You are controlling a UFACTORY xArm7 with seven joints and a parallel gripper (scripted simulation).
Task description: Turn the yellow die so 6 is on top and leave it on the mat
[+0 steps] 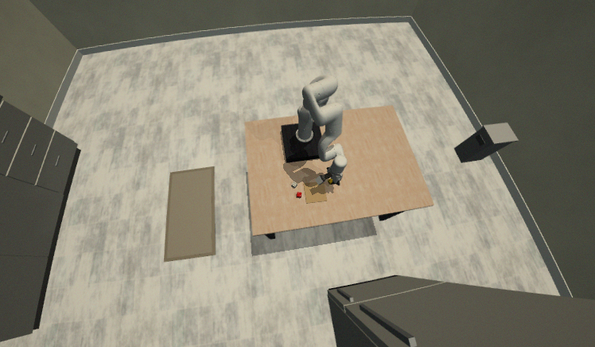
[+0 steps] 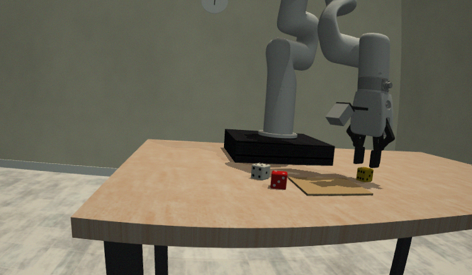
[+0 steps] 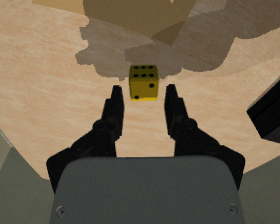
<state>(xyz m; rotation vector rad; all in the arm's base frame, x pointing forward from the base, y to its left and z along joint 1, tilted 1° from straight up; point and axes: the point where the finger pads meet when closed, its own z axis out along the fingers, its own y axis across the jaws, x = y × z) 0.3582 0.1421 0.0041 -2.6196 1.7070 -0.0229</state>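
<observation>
My hand is 4 cm above the yellow die. From my hand the other things lie so: white die 25 cm to the right, 4 cm below; then red die 7 cm ahead, 23 cm to the right, 4 cm below; then tan mat 6 cm ahead, 11 cm to the right, 5 cm below.
</observation>
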